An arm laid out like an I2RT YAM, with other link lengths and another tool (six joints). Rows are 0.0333 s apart.
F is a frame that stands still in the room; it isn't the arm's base.
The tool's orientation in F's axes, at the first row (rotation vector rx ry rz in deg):
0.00 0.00 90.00
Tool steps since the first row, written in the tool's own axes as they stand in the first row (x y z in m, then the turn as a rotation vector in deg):
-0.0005 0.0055 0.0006 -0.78 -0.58 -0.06
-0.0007 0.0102 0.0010 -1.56 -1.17 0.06
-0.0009 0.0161 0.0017 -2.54 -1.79 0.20
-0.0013 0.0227 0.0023 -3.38 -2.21 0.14
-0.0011 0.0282 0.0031 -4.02 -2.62 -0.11
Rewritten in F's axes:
-0.0055 -0.0005 0.0006 0.58 -0.78 -0.06
-0.0102 -0.0007 0.0010 1.17 -1.56 0.06
-0.0161 -0.0009 0.0017 1.79 -2.54 0.20
-0.0227 -0.0013 0.0023 2.21 -3.38 0.14
-0.0282 -0.0011 0.0031 2.62 -4.02 -0.11

